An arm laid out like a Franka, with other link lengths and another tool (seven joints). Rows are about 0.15 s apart.
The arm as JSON. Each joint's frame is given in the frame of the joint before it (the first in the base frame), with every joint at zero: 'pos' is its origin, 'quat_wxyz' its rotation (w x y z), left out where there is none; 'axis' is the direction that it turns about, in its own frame. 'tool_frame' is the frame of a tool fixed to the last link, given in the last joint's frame.
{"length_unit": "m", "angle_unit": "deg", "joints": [
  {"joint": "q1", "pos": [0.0, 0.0, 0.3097], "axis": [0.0, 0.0, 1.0]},
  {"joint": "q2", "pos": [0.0, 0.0, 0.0], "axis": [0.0, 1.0, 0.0]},
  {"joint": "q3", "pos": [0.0, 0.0, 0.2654], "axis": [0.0, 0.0, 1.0]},
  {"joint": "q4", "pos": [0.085, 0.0, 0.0], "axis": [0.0, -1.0, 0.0]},
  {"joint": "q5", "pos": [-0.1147, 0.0, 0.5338], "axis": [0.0, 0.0, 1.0]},
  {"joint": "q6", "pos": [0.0, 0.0, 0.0], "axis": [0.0, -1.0, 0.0]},
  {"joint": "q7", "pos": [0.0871, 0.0, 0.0], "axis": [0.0, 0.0, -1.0]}
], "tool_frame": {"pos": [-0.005, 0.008, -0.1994], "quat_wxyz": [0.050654, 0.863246, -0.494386, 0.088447]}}
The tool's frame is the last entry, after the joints.
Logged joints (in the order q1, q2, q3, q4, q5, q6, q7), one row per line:
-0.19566 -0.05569 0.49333 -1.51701 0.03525 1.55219 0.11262
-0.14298 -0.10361 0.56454 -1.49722 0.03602 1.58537 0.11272
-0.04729 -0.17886 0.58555 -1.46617 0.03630 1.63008 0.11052
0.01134 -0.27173 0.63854 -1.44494 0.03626 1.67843 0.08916
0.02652 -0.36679 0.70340 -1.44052 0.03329 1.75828 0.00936
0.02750 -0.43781 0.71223 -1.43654 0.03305 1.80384 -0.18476
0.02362 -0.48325 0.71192 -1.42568 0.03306 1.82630 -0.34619
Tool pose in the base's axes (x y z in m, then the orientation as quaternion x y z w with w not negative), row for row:
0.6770 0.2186 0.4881 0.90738 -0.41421 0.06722 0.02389
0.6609 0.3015 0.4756 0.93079 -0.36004 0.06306 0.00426
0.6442 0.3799 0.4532 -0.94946 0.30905 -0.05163 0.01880
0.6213 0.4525 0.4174 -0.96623 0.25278 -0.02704 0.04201
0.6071 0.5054 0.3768 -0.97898 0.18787 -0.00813 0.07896
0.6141 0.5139 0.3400 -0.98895 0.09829 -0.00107 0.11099
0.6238 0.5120 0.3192 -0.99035 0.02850 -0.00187 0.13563
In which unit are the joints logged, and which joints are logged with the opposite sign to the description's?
The joints are logged in radians. Opposite sign: q2.
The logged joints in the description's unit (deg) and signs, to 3 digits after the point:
-11.210 3.191 28.266 -86.918 2.020 88.934 6.453
-8.192 5.936 32.346 -85.784 2.064 90.835 6.458
-2.710 10.248 33.550 -84.005 2.080 93.397 6.332
0.650 15.569 36.586 -82.789 2.078 96.167 5.108
1.519 21.016 40.302 -82.536 1.907 100.742 0.536
1.576 25.085 40.808 -82.308 1.894 103.352 -10.586
1.353 27.688 40.790 -81.685 1.894 104.639 -19.835

